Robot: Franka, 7 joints.
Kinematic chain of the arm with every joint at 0, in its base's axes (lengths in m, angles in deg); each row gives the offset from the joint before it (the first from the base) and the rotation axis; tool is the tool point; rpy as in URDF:
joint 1: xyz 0 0 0.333 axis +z
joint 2: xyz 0 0 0 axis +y
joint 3: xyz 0 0 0.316 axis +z
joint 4: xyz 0.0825 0 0 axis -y
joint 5: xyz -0.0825 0 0.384 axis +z
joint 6: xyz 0 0 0 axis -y
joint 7: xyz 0.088 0 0 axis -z
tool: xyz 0 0 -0.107 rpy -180 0 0
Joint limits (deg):
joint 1: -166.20..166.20
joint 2: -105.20..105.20
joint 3: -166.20..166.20
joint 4: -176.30..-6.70
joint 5: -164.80..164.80
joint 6: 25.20..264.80
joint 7: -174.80..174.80
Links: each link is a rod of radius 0.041 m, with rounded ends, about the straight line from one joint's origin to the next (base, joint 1, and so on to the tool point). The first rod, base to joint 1, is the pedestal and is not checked.
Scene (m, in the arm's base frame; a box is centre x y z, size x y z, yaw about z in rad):
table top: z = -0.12
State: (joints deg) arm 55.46 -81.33 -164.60 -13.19 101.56 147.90 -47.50
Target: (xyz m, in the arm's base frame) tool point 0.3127 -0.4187 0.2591
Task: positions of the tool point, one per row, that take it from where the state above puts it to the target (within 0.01 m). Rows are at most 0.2 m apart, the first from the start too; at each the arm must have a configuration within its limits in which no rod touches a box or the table.
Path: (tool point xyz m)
1: -0.3954 -0.7507 0.2901
2: -0.2835 -0.7787 0.2564
3: -0.1442 -0.7802 0.2391
4: 0.0047 -0.7443 0.2369
5: 0.1429 -0.6670 0.2443
6: 0.2506 -0.5537 0.2538
7: 0.3127 -0.4187 0.2591

